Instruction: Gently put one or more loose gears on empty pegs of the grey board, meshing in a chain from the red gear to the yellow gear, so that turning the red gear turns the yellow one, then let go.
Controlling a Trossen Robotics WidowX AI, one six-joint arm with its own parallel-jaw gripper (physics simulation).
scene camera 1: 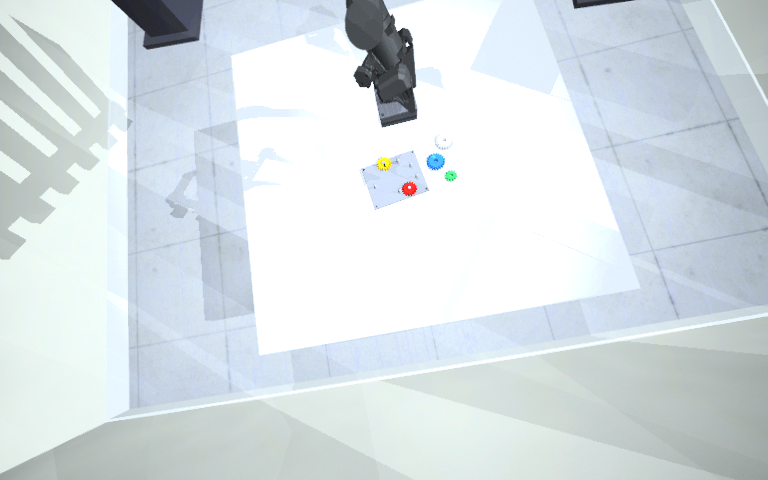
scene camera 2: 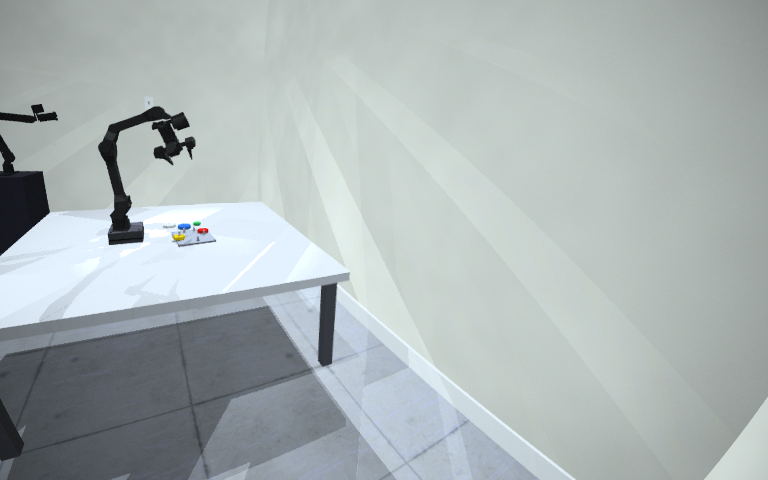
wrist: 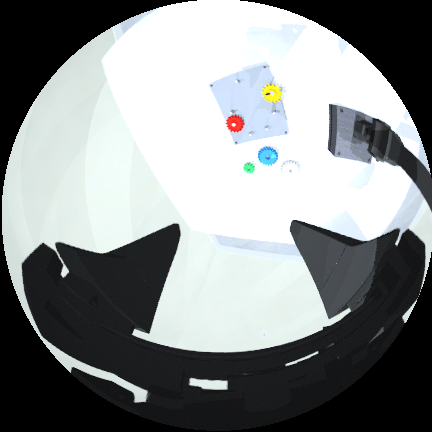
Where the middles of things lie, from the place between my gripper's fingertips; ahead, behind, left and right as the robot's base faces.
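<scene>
Position of my gripper relative to the grey board (scene camera 1: 389,182): 35 cm above it, 4 cm short of it, 7 cm to the left of it.
</scene>
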